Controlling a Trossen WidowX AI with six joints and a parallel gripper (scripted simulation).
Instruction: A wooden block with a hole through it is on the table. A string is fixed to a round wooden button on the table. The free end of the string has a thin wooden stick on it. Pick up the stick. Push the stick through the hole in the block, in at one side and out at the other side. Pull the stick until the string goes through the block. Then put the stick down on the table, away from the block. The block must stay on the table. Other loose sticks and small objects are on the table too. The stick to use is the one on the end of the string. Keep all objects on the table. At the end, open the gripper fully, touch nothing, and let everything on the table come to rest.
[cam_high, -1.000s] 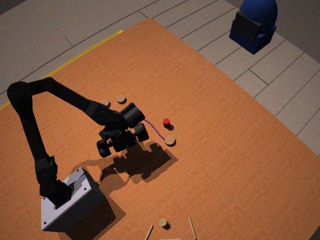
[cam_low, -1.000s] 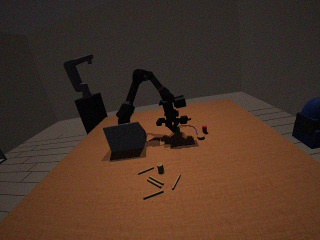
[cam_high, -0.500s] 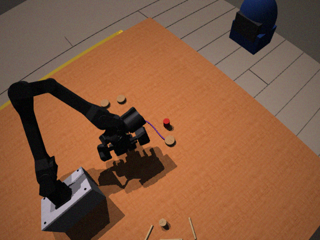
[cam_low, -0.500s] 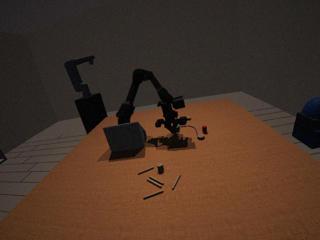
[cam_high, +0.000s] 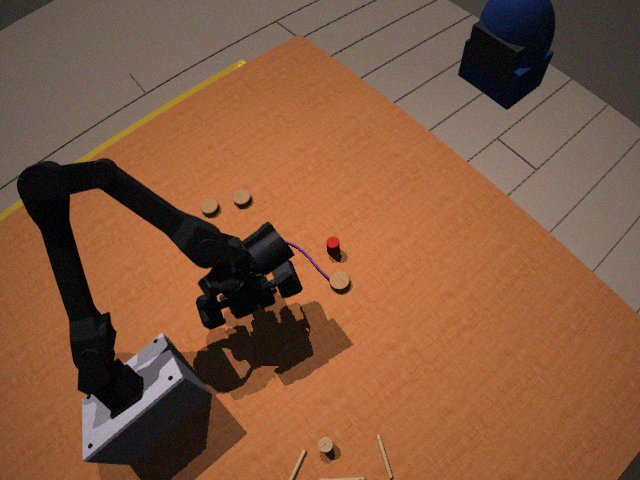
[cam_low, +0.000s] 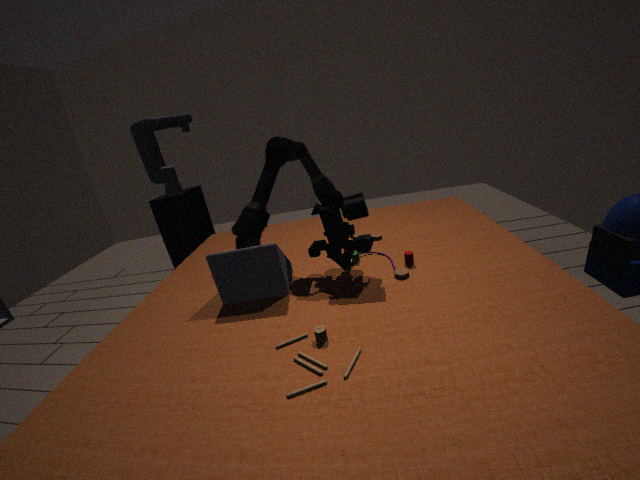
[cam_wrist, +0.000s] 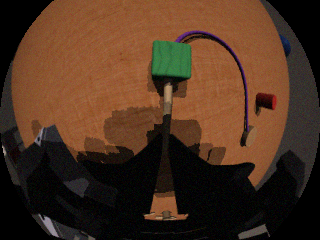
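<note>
My gripper tip is 2 cm short of the green block, 7 cm to the right of it and 1 cm below it. Round my gripper tip: red cylinder (19 cm ahead, 2 cm to the left, 1 cm above); round wooden button (16 cm ahead, 5 cm to the right); thin wooden stick (1 cm ahead, 4 cm to the left, 1 cm above).
</note>
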